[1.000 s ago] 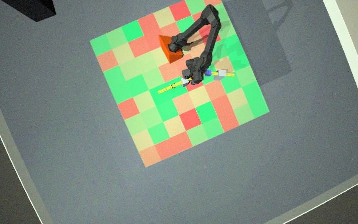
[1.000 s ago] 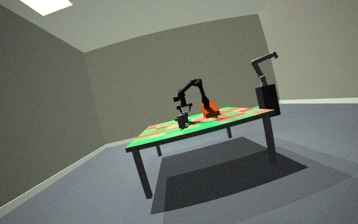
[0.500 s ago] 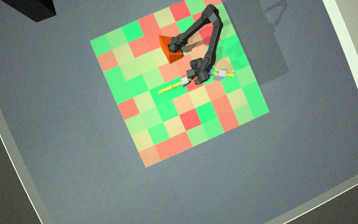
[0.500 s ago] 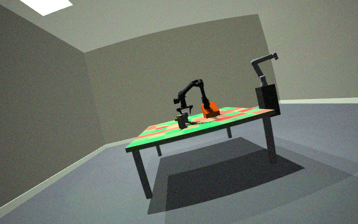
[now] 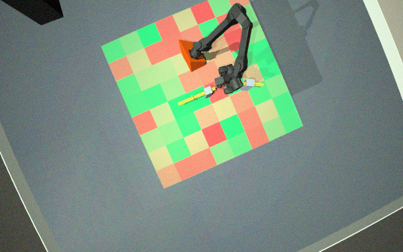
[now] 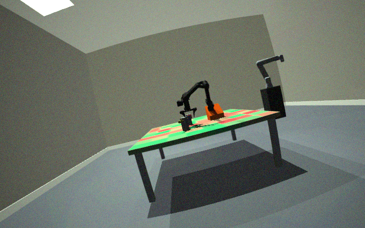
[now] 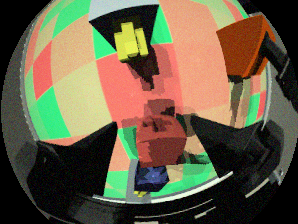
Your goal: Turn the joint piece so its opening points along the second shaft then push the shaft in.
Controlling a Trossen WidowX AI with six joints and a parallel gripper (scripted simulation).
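The red square joint piece is 2 cm to the left of my gripper tip and 2 cm above it.
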